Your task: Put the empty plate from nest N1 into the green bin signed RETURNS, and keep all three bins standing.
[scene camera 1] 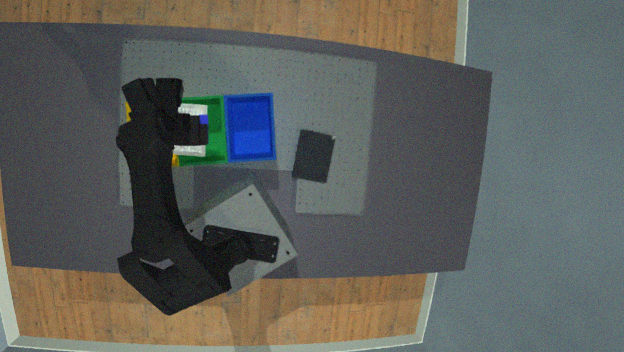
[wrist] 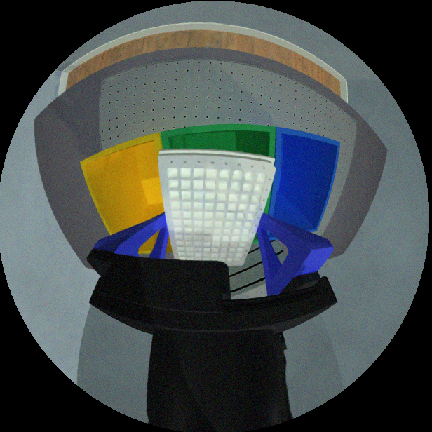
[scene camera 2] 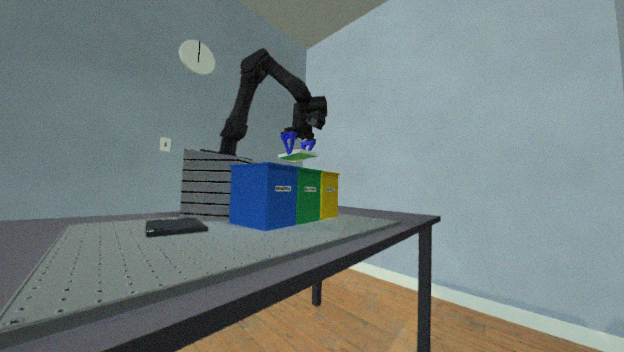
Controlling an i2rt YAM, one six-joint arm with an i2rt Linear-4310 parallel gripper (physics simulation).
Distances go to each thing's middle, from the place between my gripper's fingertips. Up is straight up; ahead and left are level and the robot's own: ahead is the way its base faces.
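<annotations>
The yellow bin (scene camera 2: 329, 180) is 3 cm behind my hand, 11 cm to the left of it and 14 cm below it. I find the blue bin (scene camera 2: 263, 196) 3 cm ahead of my hand, 15 cm to the right of it and 14 cm below it. The white plate (wrist: 213, 199) is right at my hand; going by their middles, it is the nearest to my hand of the things named here. As for the green bin (scene camera 1: 216, 151), it is 2 cm to the right of my hand and 14 cm below it.
</annotations>
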